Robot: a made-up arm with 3 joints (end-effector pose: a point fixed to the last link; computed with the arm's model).
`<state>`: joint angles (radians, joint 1 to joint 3).
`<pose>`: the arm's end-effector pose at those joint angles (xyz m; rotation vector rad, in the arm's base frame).
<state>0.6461 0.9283 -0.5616</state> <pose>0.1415 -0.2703 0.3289 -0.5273 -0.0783 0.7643</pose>
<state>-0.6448 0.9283 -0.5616</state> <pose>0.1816 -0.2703 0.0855 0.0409 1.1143 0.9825</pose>
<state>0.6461 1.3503 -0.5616</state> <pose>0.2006 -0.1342 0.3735 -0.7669 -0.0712 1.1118</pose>
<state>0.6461 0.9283 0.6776</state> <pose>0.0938 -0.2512 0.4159 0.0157 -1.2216 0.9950</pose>
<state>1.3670 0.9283 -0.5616</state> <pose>0.0084 -0.2703 0.3854 -0.7825 -0.7455 0.5428</pose>
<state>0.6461 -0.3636 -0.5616</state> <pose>-0.2059 -0.3658 0.0669 0.2065 -0.0836 -0.2994</pose>
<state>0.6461 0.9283 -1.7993</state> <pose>0.0992 -0.3508 0.2851 -0.9198 1.0655 0.3338</pose>
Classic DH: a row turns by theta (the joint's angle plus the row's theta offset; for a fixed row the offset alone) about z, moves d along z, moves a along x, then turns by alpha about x. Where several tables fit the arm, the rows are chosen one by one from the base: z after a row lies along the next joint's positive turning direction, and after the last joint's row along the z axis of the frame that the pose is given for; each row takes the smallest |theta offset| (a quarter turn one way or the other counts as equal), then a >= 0, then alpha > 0; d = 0 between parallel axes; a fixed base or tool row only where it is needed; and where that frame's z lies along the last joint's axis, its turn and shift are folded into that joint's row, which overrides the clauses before.
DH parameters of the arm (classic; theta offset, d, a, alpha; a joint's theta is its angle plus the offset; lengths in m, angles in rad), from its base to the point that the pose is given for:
base (fixed): 0 0.1806 0 1.5708
joint 1: 0 0.0295 -0.0786 -1.5708
joint 2: 0 0.099 -0.0814 1.5708
joint 3: 0 0.3692 0.0832 -1.5708
tool (fixed): 0 -0.0254 0 0

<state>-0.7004 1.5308 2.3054</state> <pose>0.3329 -0.1625 0.1325 1.6709 -1.2534 0.1136</pose>
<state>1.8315 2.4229 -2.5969</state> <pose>-0.1495 0.1393 0.4400 -1.9625 0.3441 -1.4716</pose>
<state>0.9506 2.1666 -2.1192</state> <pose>0.1461 0.0565 0.4562 -2.2433 0.6565 0.0806</pose>
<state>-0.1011 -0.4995 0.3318</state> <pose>-0.2390 -0.3562 0.3075 -0.1075 -0.2259 -0.4889</pose>
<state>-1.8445 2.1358 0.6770</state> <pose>0.0633 0.1676 -0.0798 2.1088 0.6713 0.6756</pose>
